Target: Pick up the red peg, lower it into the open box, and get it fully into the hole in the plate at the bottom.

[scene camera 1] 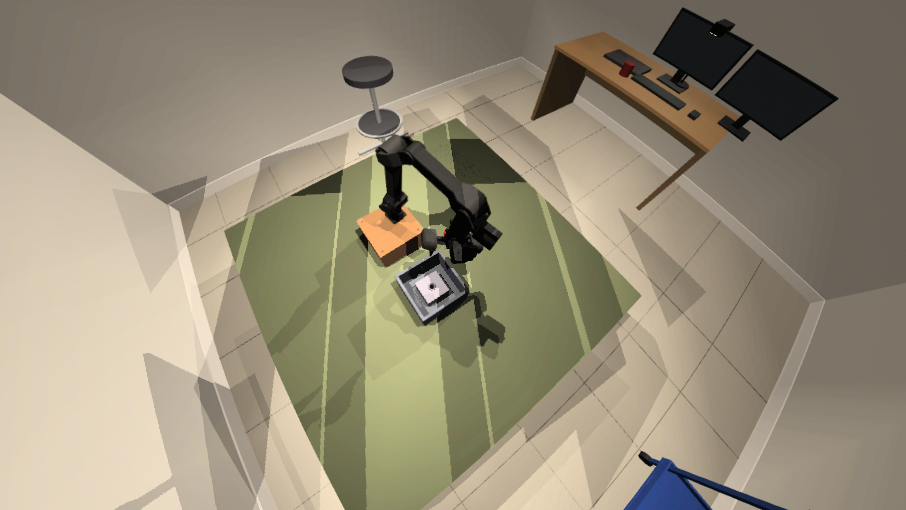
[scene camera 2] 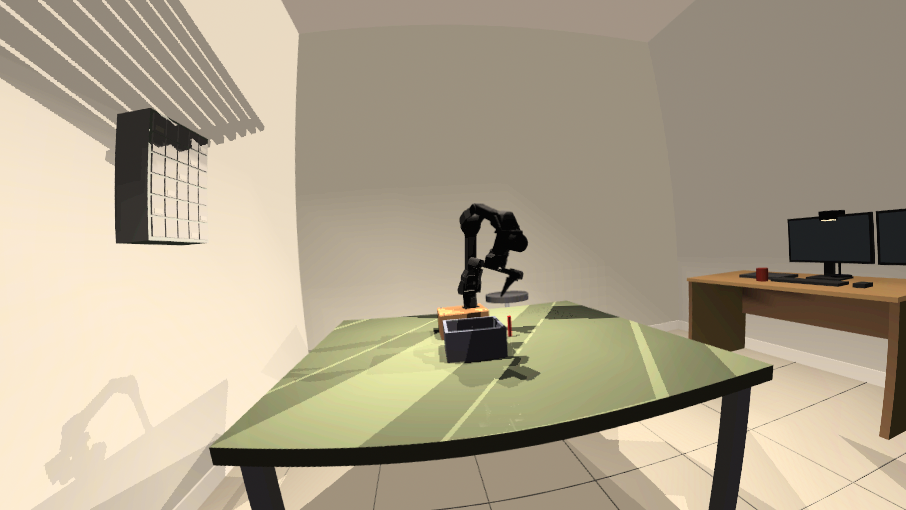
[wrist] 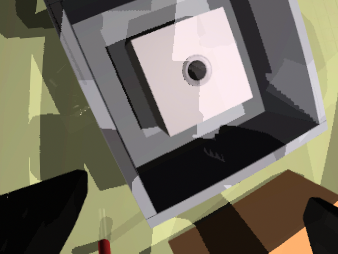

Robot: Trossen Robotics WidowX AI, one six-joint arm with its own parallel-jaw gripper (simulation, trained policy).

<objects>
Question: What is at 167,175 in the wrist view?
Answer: A grey box.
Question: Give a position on a grey box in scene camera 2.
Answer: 470,339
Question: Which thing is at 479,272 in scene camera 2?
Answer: My gripper.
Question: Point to a grey box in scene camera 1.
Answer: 458,291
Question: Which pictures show my gripper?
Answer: Scene camera 1, scene camera 2 and the wrist view: all of them.
</objects>
